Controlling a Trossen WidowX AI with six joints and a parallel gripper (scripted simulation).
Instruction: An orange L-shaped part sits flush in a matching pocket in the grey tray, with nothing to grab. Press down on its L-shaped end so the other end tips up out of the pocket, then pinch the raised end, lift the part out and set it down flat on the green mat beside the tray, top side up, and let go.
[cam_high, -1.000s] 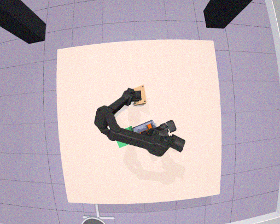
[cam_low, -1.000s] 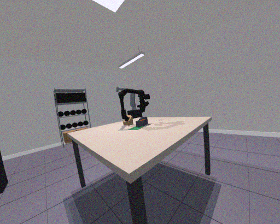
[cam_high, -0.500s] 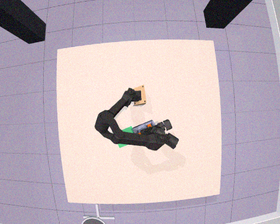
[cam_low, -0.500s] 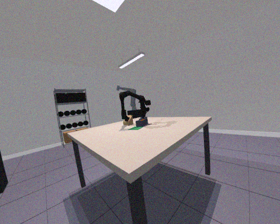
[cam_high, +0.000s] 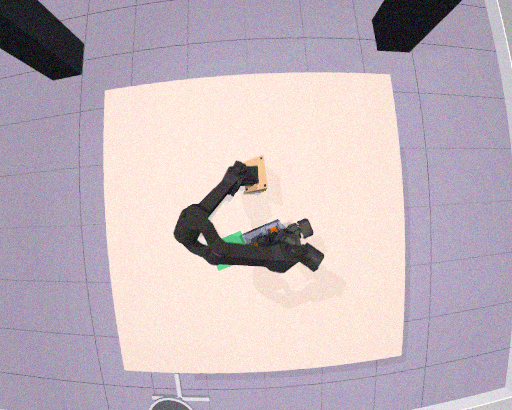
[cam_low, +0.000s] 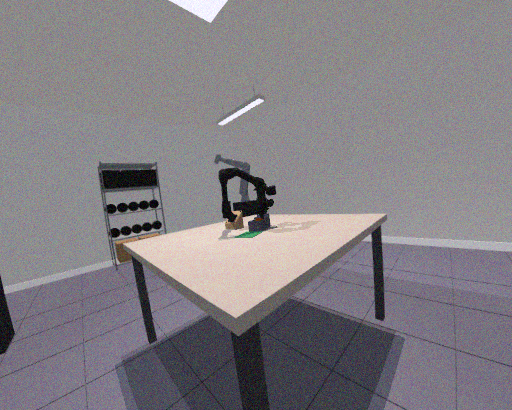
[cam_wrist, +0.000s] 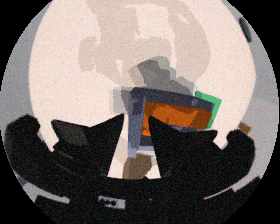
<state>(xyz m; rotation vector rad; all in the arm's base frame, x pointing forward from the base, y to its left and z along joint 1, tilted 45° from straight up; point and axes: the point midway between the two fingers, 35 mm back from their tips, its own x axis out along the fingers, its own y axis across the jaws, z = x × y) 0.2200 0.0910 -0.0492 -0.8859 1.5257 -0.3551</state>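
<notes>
Now: the orange L-shaped part 50 mm to the right of my gripper tip, 10 mm below it and 10 mm ahead of it. Also, from my gripper tip: green mat 210 mm to the right, 70 mm below, 70 mm ahead.
</notes>
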